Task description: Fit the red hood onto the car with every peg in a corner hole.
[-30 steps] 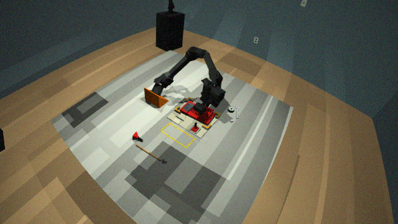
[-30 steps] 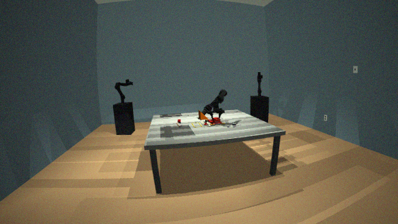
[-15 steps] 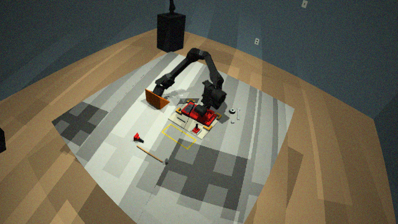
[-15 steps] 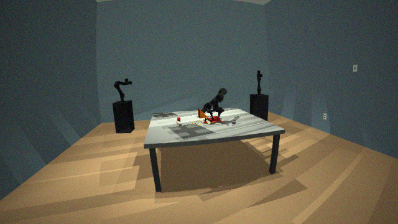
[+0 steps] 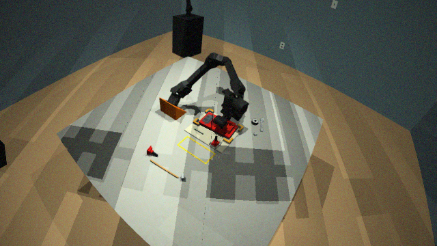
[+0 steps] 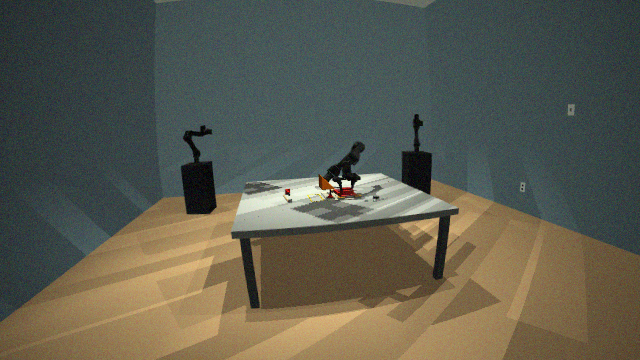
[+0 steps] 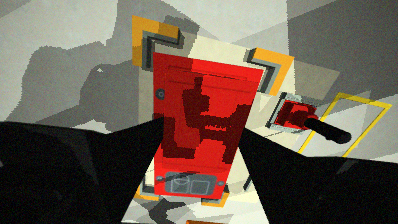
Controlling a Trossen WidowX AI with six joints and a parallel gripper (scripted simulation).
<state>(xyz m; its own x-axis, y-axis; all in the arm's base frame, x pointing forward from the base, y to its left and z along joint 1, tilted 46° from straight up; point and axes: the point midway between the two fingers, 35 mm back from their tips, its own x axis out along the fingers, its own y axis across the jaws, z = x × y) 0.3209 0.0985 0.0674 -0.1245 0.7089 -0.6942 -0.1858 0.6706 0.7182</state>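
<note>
The red hood is right at my gripper tip. The rest, counted from my gripper tip: grey engine block 20 mm below, 10 mm to the left; then wooden-handled hammer 420 mm to the right, 40 mm below, 30 mm behind; then wrench 200 mm to the left, 130 mm ahead, 40 mm below.
</note>
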